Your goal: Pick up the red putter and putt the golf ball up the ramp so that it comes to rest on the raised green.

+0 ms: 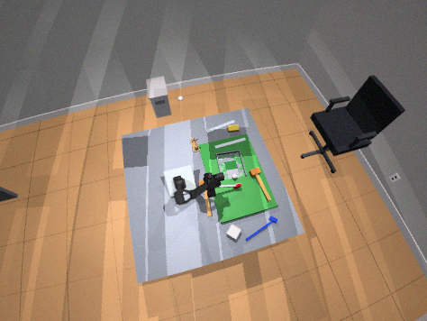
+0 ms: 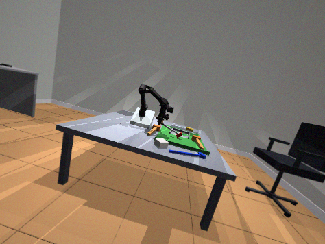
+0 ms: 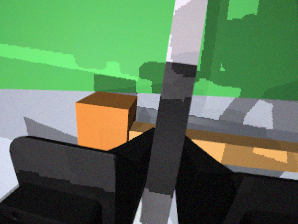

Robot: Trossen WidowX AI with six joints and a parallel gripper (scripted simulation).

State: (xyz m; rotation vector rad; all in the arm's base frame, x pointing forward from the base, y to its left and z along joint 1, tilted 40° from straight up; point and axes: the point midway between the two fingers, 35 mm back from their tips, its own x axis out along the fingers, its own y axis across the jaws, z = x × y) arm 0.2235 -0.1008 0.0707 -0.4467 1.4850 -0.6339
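Now: the red putter 120 mm ahead of my gripper tip, 10 mm to the right of it and 10 mm below it. Round my gripper tip: green mat: 260 mm ahead, 90 mm to the left, 70 mm below; then white golf ball: 230 mm ahead, 60 mm to the left, 50 mm below; then white block: 80 mm ahead, 370 mm to the right, 50 mm below.
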